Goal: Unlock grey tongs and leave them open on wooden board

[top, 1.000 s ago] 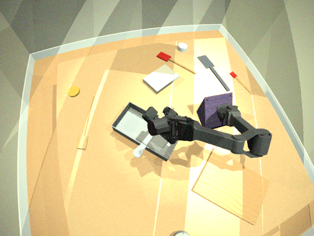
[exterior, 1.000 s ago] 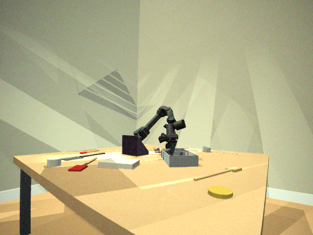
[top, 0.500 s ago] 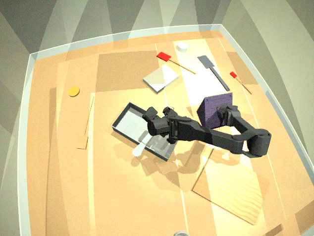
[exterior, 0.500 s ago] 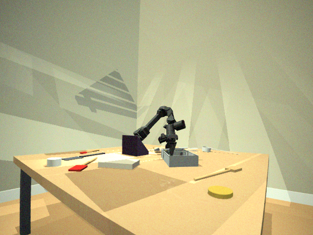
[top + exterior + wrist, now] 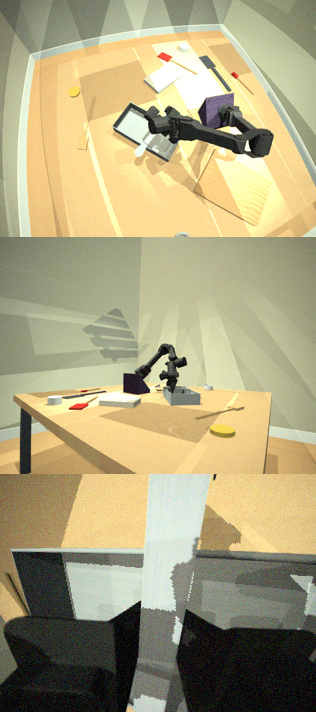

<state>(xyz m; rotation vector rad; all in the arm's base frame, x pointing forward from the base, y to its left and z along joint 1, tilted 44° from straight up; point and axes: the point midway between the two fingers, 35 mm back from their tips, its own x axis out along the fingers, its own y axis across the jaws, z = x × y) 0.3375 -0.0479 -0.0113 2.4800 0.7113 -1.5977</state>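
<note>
Now: the grey roasting tin 4 cm ahead of my gripper tip, 1 cm to the left of it and 1 cm below it. The rest, counted from my gripper tip: white slab (28 cm to the right, 15 cm behind, 3 cm below); yellow disc (37 cm to the right, 36 cm ahead, 3 cm below); wooden board (42 cm to the left, 25 cm behind, 3 cm below).
</note>
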